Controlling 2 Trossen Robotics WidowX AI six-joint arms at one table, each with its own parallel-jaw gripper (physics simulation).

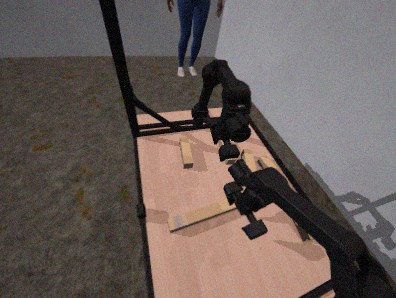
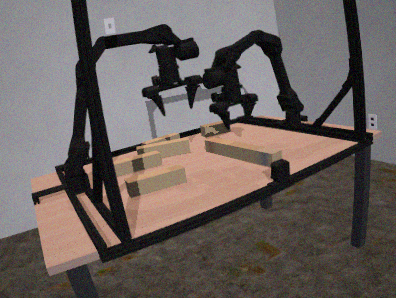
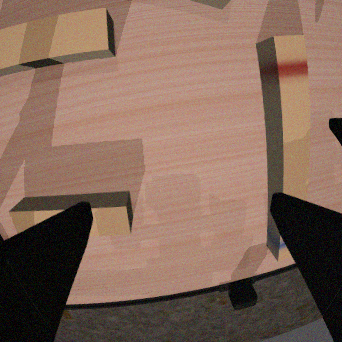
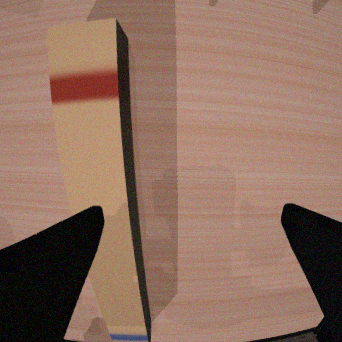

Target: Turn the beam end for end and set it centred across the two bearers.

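Where they show: left gripper, between the fingertips: (image 1: 218, 152) (image 2: 178, 112) (image 3: 182, 206); right gripper, between the fingertips: (image 1: 236, 216) (image 2: 238, 126) (image 4: 194, 214); left arm's base, origin of its link: (image 1: 197, 123) (image 2: 79, 190); right arm's base, origin of its link: (image 2: 293, 124).
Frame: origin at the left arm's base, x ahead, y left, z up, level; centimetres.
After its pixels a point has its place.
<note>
The beam (image 1: 200, 216) @[x 53.9, y -15.6, z 2.5 cm] (image 2: 243, 151) @[x 50.7, y -15.2, z 1.3 cm] (image 3: 295, 117) @[x 52.1, y -3.7, z 2.5 cm] (image 4: 92, 145) @[x 52.4, y -1.4, z 2.5 cm] is a long pale bar lying flat on the table, with a red band near its back end and a blue band near its front end. Shorter plain blocks lie around it; which two are the bearers I cannot tell. One block (image 1: 186, 152) @[x 22.6, y -13.0, z 2.5 cm] (image 2: 157, 181) @[x 20.4, y -14.8, z 0.7 cm] (image 3: 112, 220) @[x 27.2, y -13.2, z 2.5 cm] lies near the front edge, another (image 2: 142, 162) @[x 24.6, y 7.2, z 0.7 cm] behind it. My left gripper (image 2: 177, 110) @[x 35.5, y -4.2, z 16.5 cm] (image 3: 182, 206) @[x 35.5, y -4.2, z 16.5 cm] is open and empty, high between blocks and beam. My right gripper (image 1: 244, 212) (image 2: 238, 121) @[x 58.5, y -3.6, z 6.8 cm] (image 4: 194, 214) @[x 58.5, y -3.6, z 6.8 cm] is open and empty above the table beside the beam.
More blocks lie farther back, one (image 2: 167, 147) @[x 37.6, y 13.6, z 1.6 cm] behind the front pair and one (image 2: 215, 129) @[x 66.6, y 24.5, z 0.7 cm] behind the beam. A black frame rail (image 2: 200, 212) edges the table, with a black bracket (image 2: 280, 171) @[x 44.6, y -38.3, z 1.5 cm] (image 3: 243, 294) @[x 45.7, y -35.7, z 2.0 cm] near the beam's blue end. Frame posts (image 1: 120, 70) @[x 3.6, y -36.4, z 34.9 cm] rise at the table's sides.
</note>
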